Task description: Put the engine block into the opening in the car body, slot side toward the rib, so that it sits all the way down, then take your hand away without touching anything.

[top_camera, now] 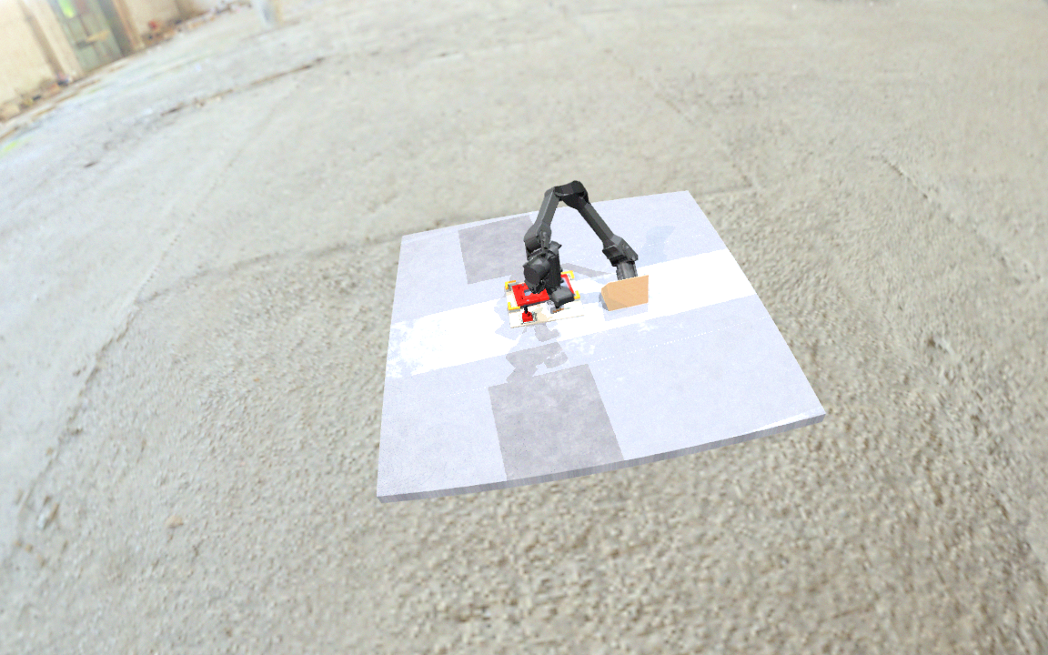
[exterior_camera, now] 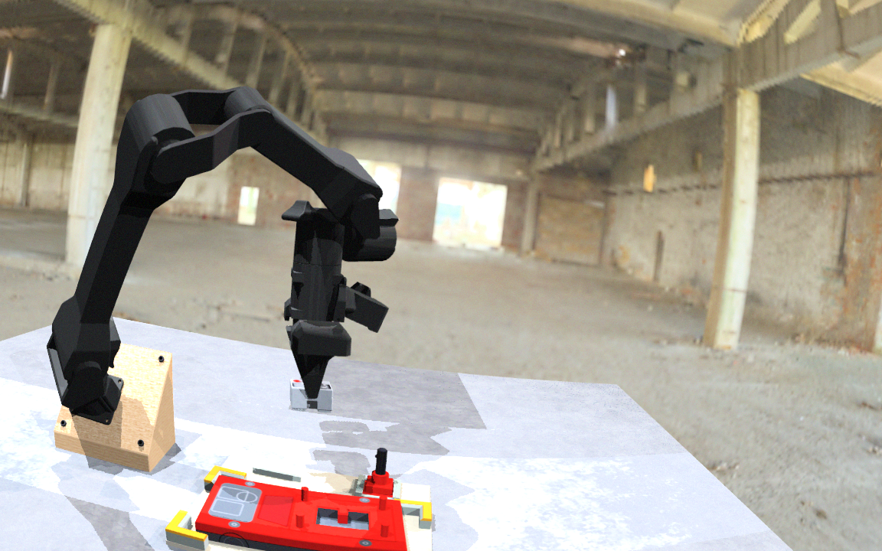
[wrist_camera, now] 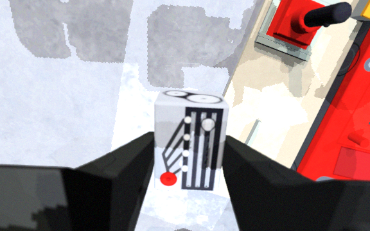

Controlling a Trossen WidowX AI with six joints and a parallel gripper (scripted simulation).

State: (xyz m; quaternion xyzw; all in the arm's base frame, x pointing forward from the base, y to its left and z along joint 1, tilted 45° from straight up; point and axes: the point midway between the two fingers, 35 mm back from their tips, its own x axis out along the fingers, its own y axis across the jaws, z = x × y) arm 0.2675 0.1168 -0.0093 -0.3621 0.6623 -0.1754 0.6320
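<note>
Now: the cream base plate 3 cm ahead of my gripper tip, 16 cm to the right of it and 8 cm below it. The rest, counted from my gripper tip: engine block 1 cm below.
</note>
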